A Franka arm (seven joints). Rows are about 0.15 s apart.
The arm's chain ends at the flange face. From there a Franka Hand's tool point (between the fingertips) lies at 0.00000 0.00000 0.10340 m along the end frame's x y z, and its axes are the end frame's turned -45 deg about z.
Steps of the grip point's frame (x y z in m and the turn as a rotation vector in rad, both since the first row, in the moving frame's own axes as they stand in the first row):
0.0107, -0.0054, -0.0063, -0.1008, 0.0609, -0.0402
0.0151, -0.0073, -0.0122, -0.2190, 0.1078, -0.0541
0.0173, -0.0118, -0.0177, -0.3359, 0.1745, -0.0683
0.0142, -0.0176, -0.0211, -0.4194, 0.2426, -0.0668
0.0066, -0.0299, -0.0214, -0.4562, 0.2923, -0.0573
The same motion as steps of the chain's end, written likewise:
-0.0081, -0.0141, -0.0056, -0.0282, 0.1143, -0.0402
-0.0183, -0.0232, -0.0091, -0.0786, 0.2311, -0.0541
-0.0329, -0.0308, -0.0104, -0.1141, 0.3609, -0.0683
-0.0493, -0.0333, -0.0092, -0.1250, 0.4681, -0.0668
-0.0689, -0.0357, -0.0066, -0.1159, 0.5293, -0.0573

